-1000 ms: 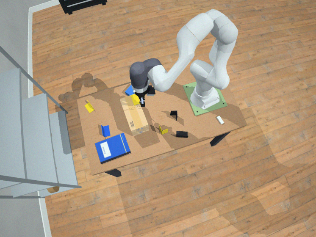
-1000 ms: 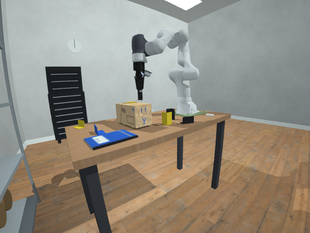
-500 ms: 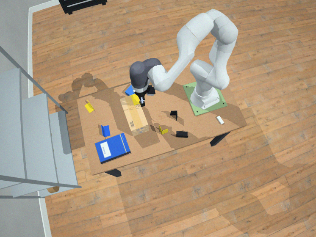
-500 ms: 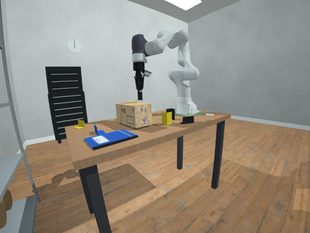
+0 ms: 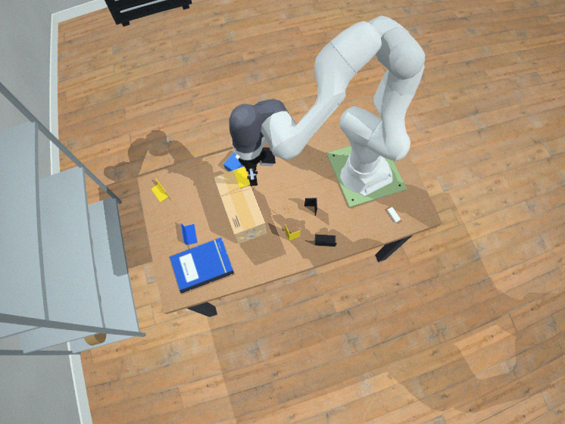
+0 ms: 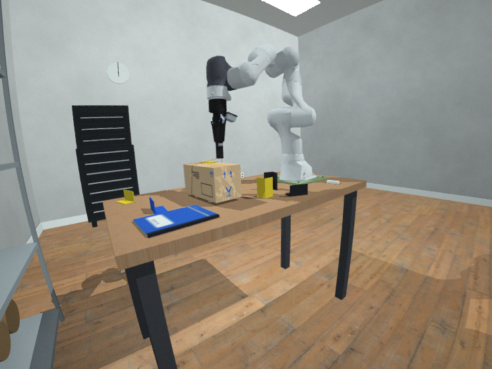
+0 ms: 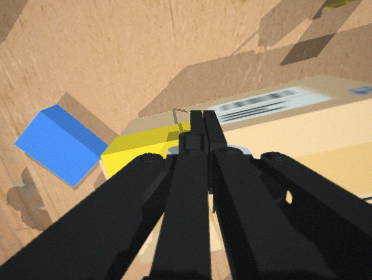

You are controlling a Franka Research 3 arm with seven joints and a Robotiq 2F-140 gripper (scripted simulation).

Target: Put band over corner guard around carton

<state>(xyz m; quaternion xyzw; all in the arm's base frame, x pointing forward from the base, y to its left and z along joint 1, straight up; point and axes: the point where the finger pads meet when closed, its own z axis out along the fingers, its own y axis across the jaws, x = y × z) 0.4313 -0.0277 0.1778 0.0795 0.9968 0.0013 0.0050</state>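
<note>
Right now my hand is 11 cm above the cardboard carton, 7 cm short of it and 4 cm to the right of it. From my hand the other things lie so: blue block 19 cm to the right, 17 cm below, 4 cm ahead; white block 52 cm behind, 23 cm to the left, 18 cm below; blue corner guard 31 cm ahead, 18 cm below, 6 cm to the left.
</note>
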